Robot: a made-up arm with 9 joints. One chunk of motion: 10 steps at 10 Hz.
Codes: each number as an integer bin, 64 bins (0 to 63) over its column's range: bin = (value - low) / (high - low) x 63, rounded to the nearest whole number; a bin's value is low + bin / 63 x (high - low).
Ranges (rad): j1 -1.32..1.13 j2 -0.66..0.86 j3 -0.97..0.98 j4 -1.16..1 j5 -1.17..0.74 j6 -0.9..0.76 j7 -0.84..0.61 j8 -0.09..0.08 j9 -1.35..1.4
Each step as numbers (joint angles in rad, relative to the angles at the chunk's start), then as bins.
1 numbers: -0.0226 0.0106 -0.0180 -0.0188 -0.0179 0.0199 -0.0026 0.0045 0.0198
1 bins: 33 28 31 33 38 35 36 35 31
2 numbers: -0.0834 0.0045 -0.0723 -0.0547 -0.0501 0.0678 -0.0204 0.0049 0.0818
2 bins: 32 28 29 32 37 37 36 35 33
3 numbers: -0.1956 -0.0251 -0.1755 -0.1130 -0.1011 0.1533 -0.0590 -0.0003 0.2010
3 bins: 29 26 26 31 35 40 34 33 36
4 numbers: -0.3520 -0.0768 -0.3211 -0.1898 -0.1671 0.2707 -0.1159 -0.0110 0.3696
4 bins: 25 24 21 28 33 44 31 29 39
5 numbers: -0.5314 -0.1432 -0.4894 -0.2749 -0.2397 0.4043 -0.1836 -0.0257 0.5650
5 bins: 20 21 16 26 31 50 29 24 44
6 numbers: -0.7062 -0.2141 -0.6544 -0.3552 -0.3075 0.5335 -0.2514 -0.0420 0.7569
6 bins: 16 18 10 23 28 54 26 18 48
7 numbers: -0.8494 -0.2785 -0.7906 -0.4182 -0.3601 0.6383 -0.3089 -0.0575 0.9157
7 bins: 12 16 6 22 27 58 23 12 52
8 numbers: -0.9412 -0.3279 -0.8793 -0.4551 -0.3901 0.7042 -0.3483 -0.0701 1.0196
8 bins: 10 14 3 21 26 61 21 7 54
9 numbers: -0.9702 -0.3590 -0.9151 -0.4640 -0.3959 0.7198 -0.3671 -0.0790 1.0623
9 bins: 9 12 2 20 26 61 21 4 55
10 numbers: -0.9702 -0.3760 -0.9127 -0.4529 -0.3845 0.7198 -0.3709 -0.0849 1.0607
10 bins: 9 12 2 21 26 61 20 2 55
